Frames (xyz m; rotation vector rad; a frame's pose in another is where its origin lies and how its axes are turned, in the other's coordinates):
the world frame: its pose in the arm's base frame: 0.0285 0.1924 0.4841 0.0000 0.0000 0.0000
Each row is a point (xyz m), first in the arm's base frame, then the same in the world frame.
Working: the arm's base frame: its pose in the world frame: -0.0285 -0.1924 -0.4841 0.0000 0.0000 0.0000

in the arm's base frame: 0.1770 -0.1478 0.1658
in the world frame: 0.1485 -0.3402 -0.3183
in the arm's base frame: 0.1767 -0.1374 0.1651
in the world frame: 0.1482 -0.3298 -0.3190
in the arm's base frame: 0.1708 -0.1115 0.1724
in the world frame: 0.1423 -0.3039 -0.3117
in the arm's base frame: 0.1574 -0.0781 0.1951
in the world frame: 0.1289 -0.2705 -0.2890
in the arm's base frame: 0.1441 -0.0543 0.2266
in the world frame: 0.1156 -0.2467 -0.2575
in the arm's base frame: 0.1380 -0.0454 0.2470
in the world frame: 0.1095 -0.2378 -0.2371
